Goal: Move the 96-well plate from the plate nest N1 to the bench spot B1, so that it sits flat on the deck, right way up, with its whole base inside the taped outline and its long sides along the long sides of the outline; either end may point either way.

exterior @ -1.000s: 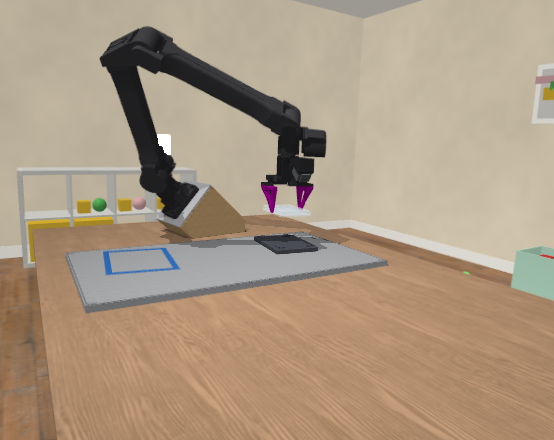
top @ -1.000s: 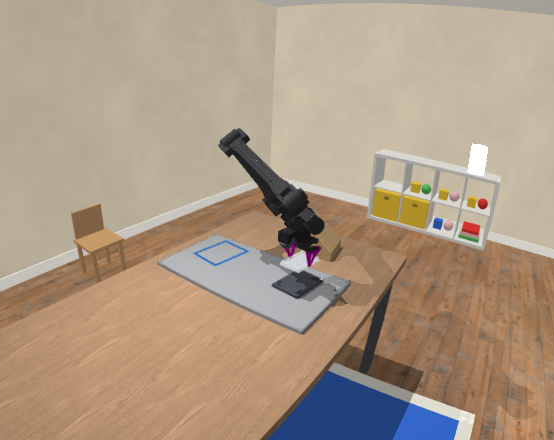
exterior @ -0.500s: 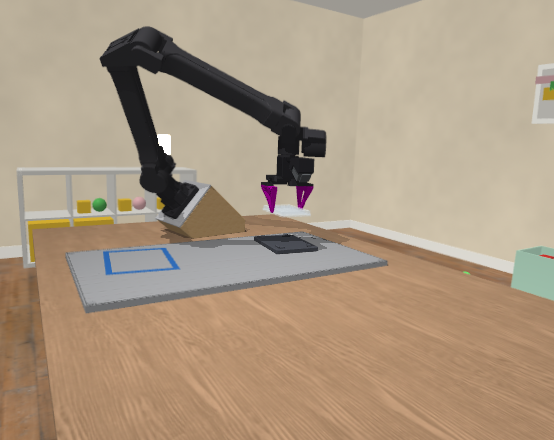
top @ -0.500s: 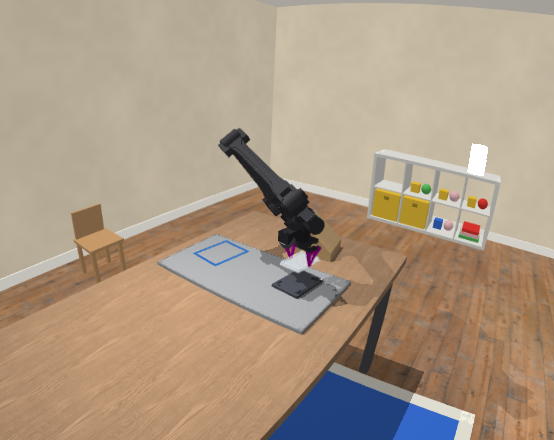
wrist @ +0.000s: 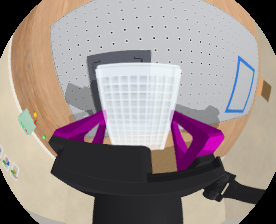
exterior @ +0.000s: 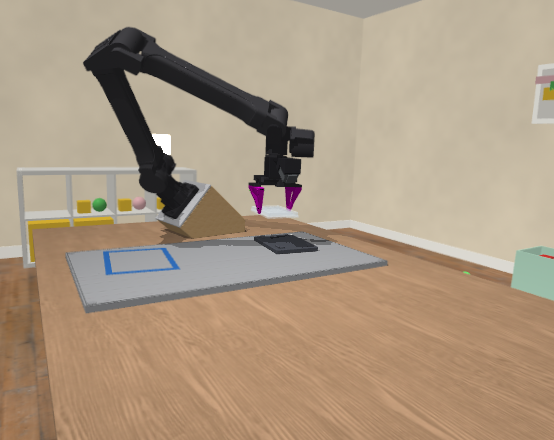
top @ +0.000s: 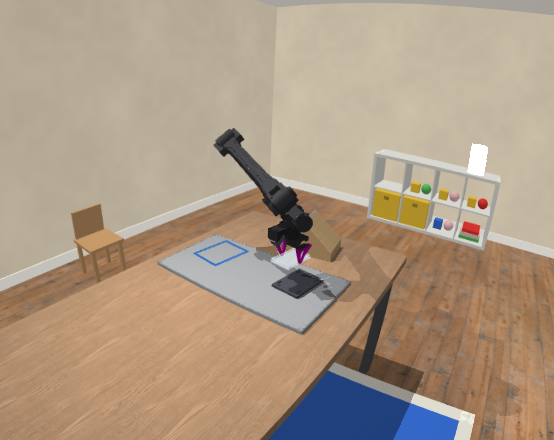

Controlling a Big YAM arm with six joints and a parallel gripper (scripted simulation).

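The dark plate nest is 100 mm below my hand and 40 mm to the left of it. The rest, counted from my hand: white 96-well plate (10 mm below).
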